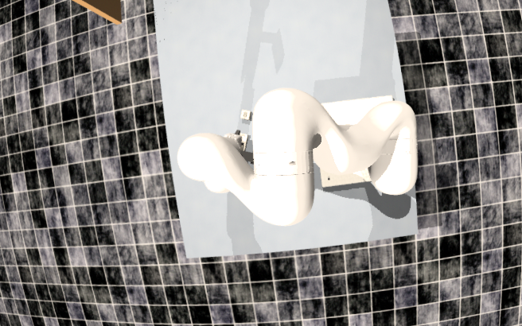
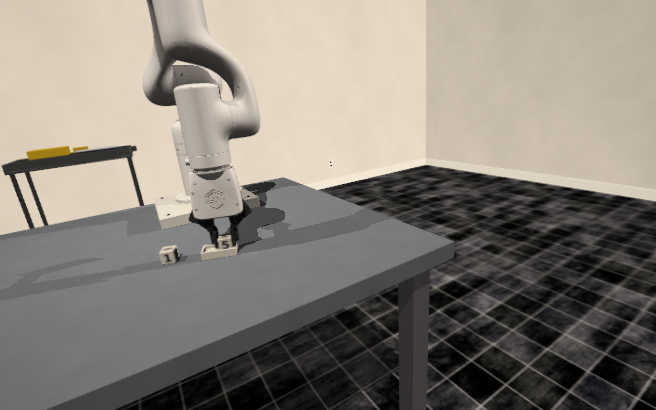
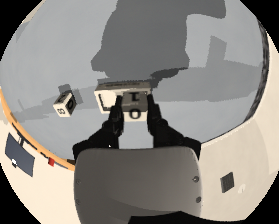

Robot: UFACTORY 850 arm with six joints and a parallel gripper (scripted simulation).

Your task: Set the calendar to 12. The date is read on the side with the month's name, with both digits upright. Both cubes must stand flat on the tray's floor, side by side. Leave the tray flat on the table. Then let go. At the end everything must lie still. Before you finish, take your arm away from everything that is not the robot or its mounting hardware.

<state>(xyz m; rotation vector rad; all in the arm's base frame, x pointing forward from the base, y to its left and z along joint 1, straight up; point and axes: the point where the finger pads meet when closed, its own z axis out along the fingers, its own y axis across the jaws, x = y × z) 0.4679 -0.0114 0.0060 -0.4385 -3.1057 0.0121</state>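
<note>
Right now my hand is 30 mm above the calendar tray, 20 mm to the left of it and 10 mm past it.
</note>
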